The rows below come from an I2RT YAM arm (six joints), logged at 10 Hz.
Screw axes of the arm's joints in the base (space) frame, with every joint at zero. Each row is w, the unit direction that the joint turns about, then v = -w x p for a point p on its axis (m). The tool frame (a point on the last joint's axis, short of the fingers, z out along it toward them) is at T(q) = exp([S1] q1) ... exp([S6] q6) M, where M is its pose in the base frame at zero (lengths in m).
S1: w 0 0 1 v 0.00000 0.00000 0.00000
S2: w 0 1 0 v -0.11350 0.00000 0.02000
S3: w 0 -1 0 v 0.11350 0.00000 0.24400
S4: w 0 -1 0 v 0.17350 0.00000 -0.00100
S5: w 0 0 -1 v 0.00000 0.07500 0.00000
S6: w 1 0 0 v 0.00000 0.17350 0.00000
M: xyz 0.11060 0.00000 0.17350 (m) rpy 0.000 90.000 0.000 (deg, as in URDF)
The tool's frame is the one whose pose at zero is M.
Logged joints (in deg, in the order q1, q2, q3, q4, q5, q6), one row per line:
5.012 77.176 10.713 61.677 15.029 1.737
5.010 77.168 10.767 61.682 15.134 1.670
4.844 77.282 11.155 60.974 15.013 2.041
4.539 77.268 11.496 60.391 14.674 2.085
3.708 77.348 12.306 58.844 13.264 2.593
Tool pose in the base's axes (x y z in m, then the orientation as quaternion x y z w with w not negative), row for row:
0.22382 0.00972 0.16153 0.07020 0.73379 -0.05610 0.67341
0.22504 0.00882 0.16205 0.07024 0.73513 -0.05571 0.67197
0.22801 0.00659 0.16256 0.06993 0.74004 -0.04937 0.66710
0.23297 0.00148 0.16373 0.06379 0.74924 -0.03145 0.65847
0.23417 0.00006 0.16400 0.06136 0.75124 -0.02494 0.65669
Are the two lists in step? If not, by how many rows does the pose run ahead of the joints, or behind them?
The pose runs 2 rows ahead of the joints: the pose in row i belongs to the joints in row i + 2.
